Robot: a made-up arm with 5 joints.
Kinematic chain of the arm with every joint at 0, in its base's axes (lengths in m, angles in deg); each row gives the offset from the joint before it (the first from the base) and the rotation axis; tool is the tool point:
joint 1: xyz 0 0 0.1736 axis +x
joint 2: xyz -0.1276 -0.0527 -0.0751 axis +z
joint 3: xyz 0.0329 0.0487 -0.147 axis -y
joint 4: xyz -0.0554 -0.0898 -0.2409 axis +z
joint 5: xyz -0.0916 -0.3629 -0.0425 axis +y
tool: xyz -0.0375 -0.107 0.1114
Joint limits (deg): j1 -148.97..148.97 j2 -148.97..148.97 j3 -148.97..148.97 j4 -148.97..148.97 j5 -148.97..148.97
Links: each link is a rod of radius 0.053 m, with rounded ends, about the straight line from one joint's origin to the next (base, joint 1, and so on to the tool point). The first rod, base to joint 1, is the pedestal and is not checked.
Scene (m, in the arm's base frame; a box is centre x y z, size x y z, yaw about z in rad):
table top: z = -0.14
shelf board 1: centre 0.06 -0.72 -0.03 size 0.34 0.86 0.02 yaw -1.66
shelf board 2: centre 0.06 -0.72 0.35 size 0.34 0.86 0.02 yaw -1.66
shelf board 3: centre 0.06 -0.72 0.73 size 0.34 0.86 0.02 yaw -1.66
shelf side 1: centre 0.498 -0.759 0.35 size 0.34 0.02 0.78 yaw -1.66
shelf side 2: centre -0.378 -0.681 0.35 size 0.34 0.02 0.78 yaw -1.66
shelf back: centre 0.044 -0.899 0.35 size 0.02 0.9 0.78 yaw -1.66
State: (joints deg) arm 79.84 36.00 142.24 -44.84 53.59
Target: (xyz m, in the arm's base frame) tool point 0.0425 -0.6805 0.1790
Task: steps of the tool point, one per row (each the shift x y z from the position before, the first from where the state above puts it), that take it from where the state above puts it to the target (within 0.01 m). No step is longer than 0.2 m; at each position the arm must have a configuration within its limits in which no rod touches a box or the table.
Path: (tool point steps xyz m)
1: 0.0033 -0.0690 -0.0168
2: -0.0073 -0.0484 0.0110
3: -0.0188 -0.0204 0.0211
4: -0.0301 0.0041 0.0139
5: -0.0401 0.0179 -0.0048
6: -0.0479 0.0169 -0.0266
7: 0.0644 -0.1426 0.1020
8: 0.0003 -0.1739 0.0541
9: -0.0615 -0.1706 -0.0021
10: -0.1137 -0.1344 -0.0503
11: -0.1498 -0.0748 -0.0770
12: 0.0190 -0.0609 0.0252
13: -0.0077 -0.0670 0.0323
14: -0.0276 -0.0620 0.0464

